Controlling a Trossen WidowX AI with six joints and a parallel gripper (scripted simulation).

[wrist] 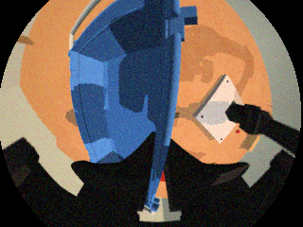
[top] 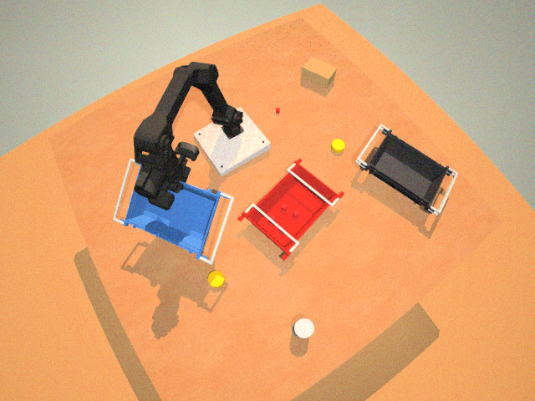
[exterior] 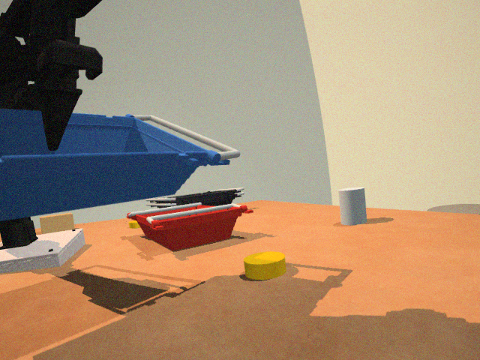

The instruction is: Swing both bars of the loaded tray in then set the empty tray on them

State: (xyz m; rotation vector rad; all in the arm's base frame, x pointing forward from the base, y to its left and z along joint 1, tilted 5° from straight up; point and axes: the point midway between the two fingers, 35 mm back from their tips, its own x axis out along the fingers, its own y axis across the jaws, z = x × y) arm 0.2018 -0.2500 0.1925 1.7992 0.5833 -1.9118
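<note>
The blue tray is 60 mm to the right of my gripper tip and 50 mm ahead of it. Round my gripper tip: tan box (710 mm to the left, 270 mm behind, 150 mm below); red cube (460 mm to the left, 200 mm behind, 170 mm below).
</note>
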